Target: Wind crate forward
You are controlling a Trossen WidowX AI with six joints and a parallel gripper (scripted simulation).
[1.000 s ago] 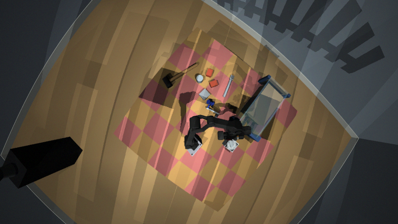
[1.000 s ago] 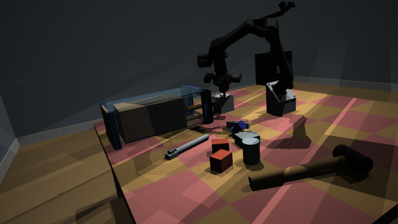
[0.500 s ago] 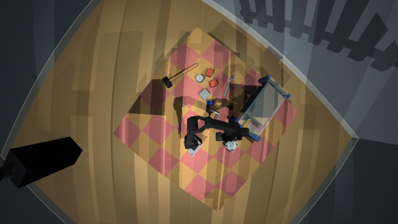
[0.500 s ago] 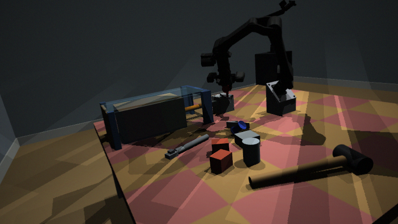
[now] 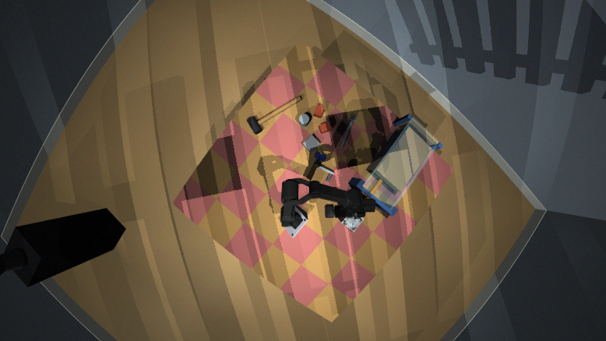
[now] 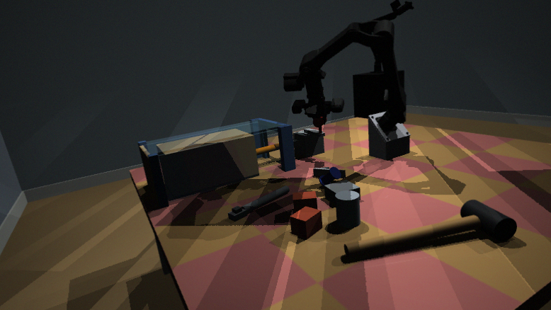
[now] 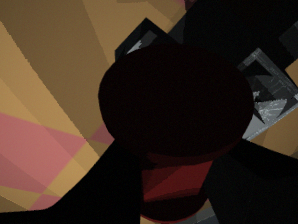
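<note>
The grey winch is 100 mm to the right of my gripper tip, 100 mm below it and 10 mm behind it. The rest, counted from my gripper tip: blue-knobbed winch handle 220 mm to the left, 130 mm ahead, 110 mm below; then red knob 10 mm to the left, 10 mm ahead; then grey crank arm 30 mm to the right, 30 mm below, 10 mm ahead.
</note>
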